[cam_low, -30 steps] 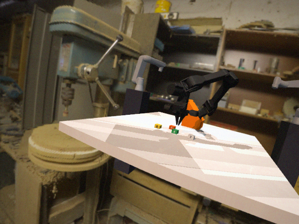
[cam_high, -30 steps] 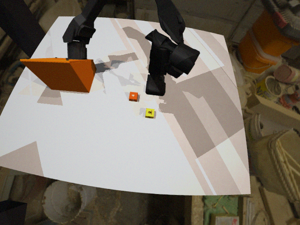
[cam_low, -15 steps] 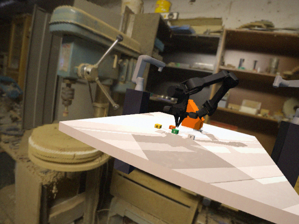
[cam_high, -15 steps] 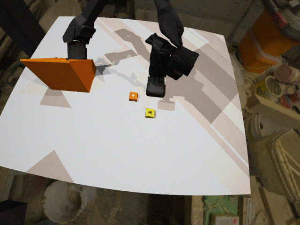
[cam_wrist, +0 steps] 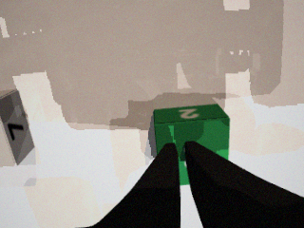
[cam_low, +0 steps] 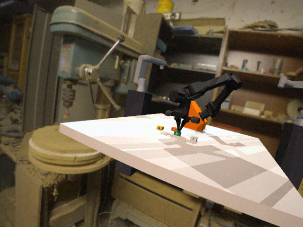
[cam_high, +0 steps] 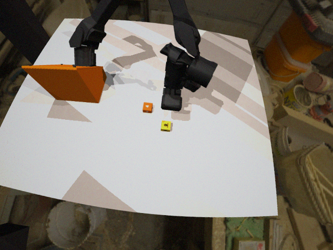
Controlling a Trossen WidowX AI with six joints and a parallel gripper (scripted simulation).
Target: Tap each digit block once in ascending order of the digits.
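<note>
The green block lies 10 mm to the right of my gripper tip and 10 mm below it. Round my gripper tip: yellow block: 110 mm to the right, 20 mm behind, 10 mm below; orange block: 80 mm behind, 40 mm to the right, 10 mm below; grey-white block: 90 mm to the left, 20 mm ahead, 10 mm below.
</note>
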